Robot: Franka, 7 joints.
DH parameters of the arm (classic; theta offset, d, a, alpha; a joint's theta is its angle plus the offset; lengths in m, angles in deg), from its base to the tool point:
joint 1: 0 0.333 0 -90
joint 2: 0 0 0 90
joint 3: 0 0.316 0.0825 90
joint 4: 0 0 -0.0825 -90
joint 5: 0 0.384 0 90
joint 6: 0 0 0.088 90
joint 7: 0 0.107 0 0
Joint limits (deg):
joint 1: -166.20..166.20
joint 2: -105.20..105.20
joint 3: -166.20..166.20
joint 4: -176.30..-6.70
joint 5: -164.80..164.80
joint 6: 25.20..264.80
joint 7: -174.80..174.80
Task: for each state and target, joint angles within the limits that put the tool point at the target. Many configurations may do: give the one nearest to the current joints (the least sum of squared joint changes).
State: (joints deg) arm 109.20 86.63 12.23 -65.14 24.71 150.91 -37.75
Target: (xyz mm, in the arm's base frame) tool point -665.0 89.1 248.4
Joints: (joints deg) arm 124.32 51.56 54.42 -98.70 25.20 131.24 -37.75
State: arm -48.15 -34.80 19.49 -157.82 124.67 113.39 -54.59
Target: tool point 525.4 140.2 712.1
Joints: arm -36.95 -15.78 40.31 -108.60 130.21 111.96 -54.59
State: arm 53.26 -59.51 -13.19 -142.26 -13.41 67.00 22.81
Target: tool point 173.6 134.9 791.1
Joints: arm 57.40 -52.84 -5.28 -112.58 -13.99 83.48 22.81
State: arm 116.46 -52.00 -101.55 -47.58 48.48 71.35 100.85
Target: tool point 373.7 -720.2 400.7
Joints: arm 94.63 -79.50 -114.95 -31.23 50.56 100.17 100.85
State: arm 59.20 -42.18 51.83 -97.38 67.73 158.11 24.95
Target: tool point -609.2 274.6 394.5
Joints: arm 41.21 -66.30 96.66 -103.74 67.16 147.64 24.95
